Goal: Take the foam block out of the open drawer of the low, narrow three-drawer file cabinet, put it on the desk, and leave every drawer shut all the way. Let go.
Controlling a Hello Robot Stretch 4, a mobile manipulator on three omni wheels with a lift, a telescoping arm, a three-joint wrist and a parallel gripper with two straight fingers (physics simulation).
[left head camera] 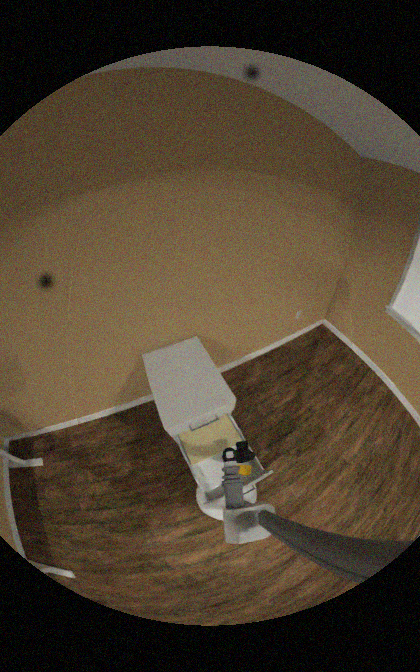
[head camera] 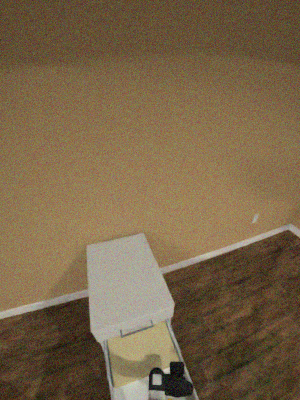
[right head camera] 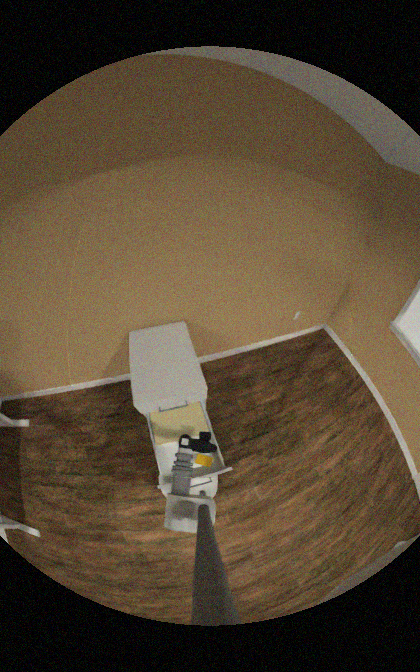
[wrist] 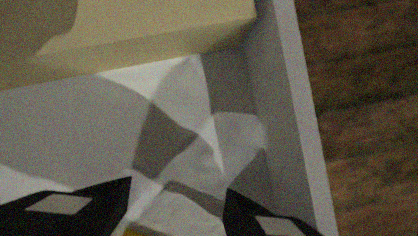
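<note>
The white file cabinet [head camera: 127,280] [left head camera: 190,382] [right head camera: 167,365] stands against the wall with its top drawer [head camera: 176,345] [wrist: 305,120] pulled out. A small orange-yellow block, which I take as the foam block [left head camera: 244,469] [right head camera: 204,459] [wrist: 132,233], is in the front part of the drawer; a corner of it shows at the wrist view's bottom edge. My gripper [wrist: 177,199] points down into the drawer and is open, with the block's corner low between the dark fingers and no grip on it. The lower drawers are hidden. I cannot make out the desk top.
A large pale yellow slab [head camera: 142,347] [left head camera: 207,440] [right head camera: 175,422] [wrist: 165,25] fills the drawer's rear part. The drawer's side wall is close to the right finger. White bars [left head camera: 55,570] [right head camera: 20,527] stand at the far left. A white panel [left head camera: 411,300] [right head camera: 412,320] is at the right.
</note>
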